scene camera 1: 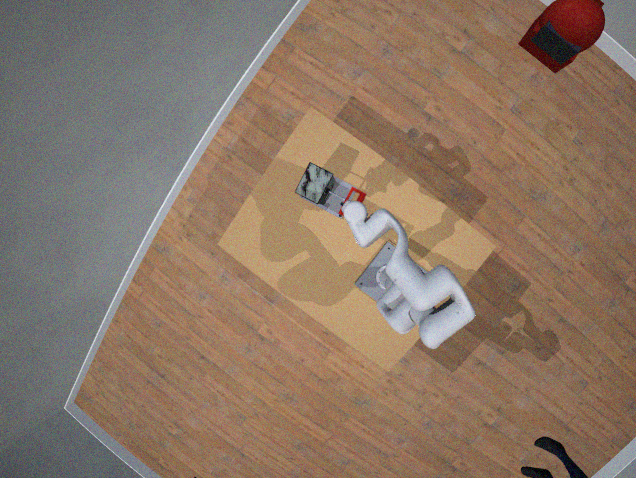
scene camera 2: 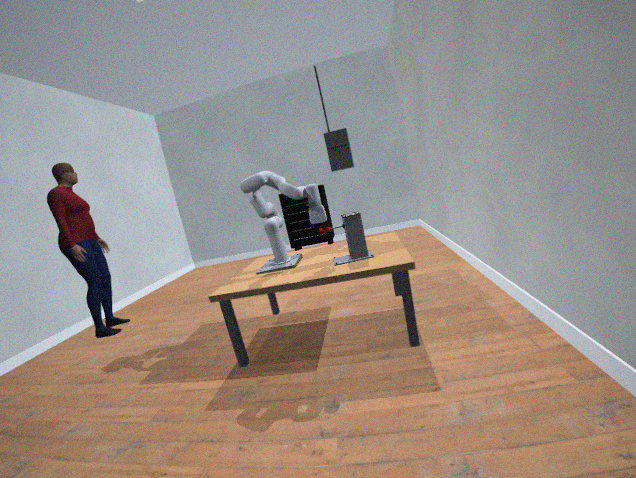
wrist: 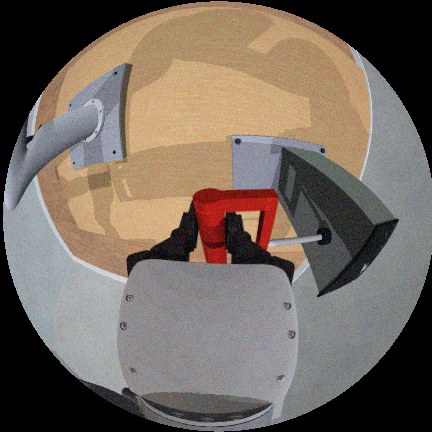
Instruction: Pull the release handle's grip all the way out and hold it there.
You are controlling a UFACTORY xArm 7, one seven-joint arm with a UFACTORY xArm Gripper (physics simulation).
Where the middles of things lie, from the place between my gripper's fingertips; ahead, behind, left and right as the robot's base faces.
Scene:
I see my gripper 16 cm short of the base plate (wrist: 256, 159), 3 cm to the left of it and 18 cm above it.

